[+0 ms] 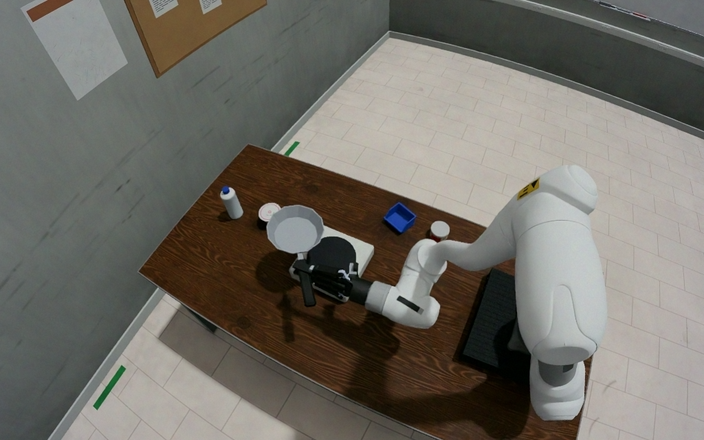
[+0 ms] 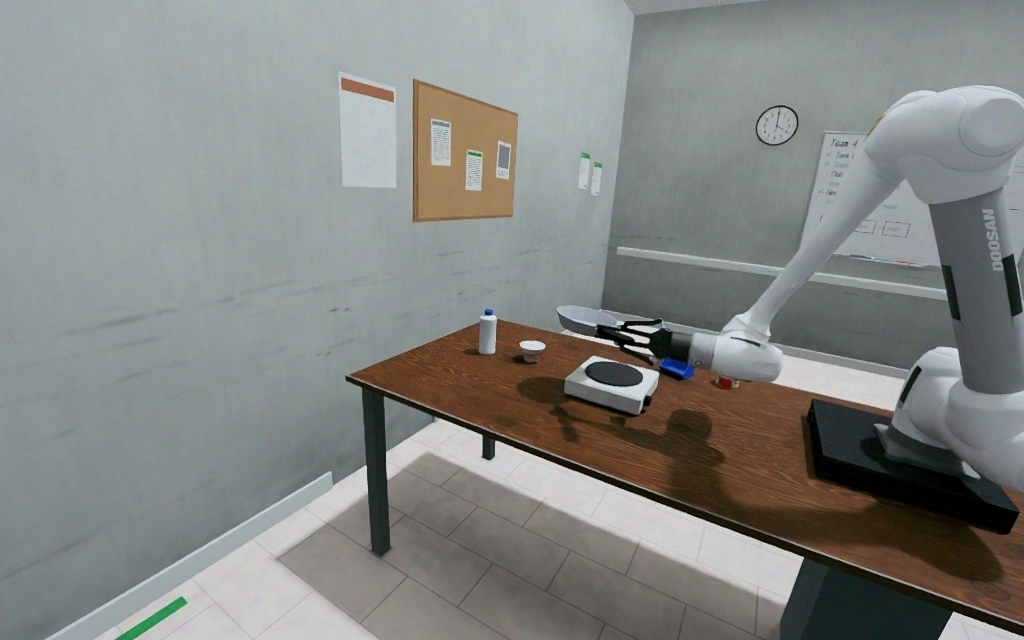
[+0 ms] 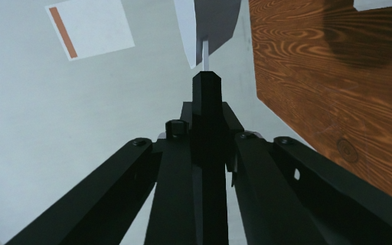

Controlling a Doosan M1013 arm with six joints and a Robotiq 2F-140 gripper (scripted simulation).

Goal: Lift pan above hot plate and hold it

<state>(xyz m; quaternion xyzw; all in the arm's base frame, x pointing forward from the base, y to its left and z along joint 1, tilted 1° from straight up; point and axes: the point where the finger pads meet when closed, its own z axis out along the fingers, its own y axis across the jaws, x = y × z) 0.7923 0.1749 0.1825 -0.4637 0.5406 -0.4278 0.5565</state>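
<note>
Right now the grey pan is 8 cm to the right of my hand, 7 cm ahead of it and 2 cm below it. Also, from my hand: blue bin: 47 cm to the right, 23 cm below, 15 cm behind; hot plate: 22 cm below, 17 cm to the right, 1 cm behind; white cup: 35 cm ahead, 26 cm to the right, 22 cm below.
</note>
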